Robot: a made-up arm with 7 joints. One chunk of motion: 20 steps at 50 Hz.
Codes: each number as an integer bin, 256 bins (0 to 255) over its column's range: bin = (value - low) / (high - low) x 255, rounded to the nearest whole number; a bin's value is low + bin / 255 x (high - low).
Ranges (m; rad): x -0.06..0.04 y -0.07..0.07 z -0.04..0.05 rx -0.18..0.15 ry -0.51..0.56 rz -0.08..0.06
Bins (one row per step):
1: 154 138 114 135 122 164
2: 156 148 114 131 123 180
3: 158 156 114 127 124 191
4: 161 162 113 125 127 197
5: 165 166 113 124 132 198
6: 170 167 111 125 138 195
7: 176 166 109 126 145 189
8: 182 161 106 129 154 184
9: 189 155 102 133 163 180
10: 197 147 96 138 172 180
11: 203 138 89 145 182 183
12: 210 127 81 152 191 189
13: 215 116 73 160 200 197
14: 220 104 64 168 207 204
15: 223 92 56 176 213 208
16: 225 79 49 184 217 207
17: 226 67 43 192 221 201
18: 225 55 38 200 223 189
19: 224 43 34 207 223 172
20: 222 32 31 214 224 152
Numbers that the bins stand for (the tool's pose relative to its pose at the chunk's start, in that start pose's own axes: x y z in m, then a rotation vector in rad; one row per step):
1: 0.0004 0.0058 0.0002 -0.0053 0.0019 0.0100
2: 0.0012 0.0113 0.0002 -0.0105 0.0061 0.0188
3: 0.0020 0.0156 0.0002 -0.0156 0.0103 0.0249
4: 0.0031 0.0189 -0.0001 -0.0182 0.0229 0.0282
5: 0.0047 0.0211 -0.0001 -0.0195 0.0439 0.0287
6: 0.0067 0.0217 -0.0008 -0.0182 0.0691 0.0271
7: 0.0090 0.0211 -0.0015 -0.0169 0.0984 0.0238
8: 0.0114 0.0184 -0.0026 -0.0131 0.1362 0.0210
9: 0.0141 0.0151 -0.0040 -0.0079 0.1740 0.0188
10: 0.0173 0.0107 -0.0061 -0.0014 0.2117 0.0188
11: 0.0196 0.0058 -0.0086 0.0076 0.2537 0.0205
12: 0.0224 -0.0003 -0.0114 0.0167 0.2915 0.0238
13: 0.0243 -0.0063 -0.0142 0.0271 0.3292 0.0282
14: 0.0263 -0.0129 -0.0174 0.0374 0.3586 0.0320
15: 0.0275 -0.0195 -0.0202 0.0478 0.3838 0.0342
16: 0.0282 -0.0266 -0.0227 0.0581 0.4005 0.0336
17: 0.0286 -0.0332 -0.0248 0.0685 0.4173 0.0304
18: 0.0282 -0.0398 -0.0266 0.0788 0.4257 0.0238
19: 0.0278 -0.0464 -0.0280 0.0879 0.4257 0.0144
20: 0.0271 -0.0524 -0.0291 0.0969 0.4299 0.0035

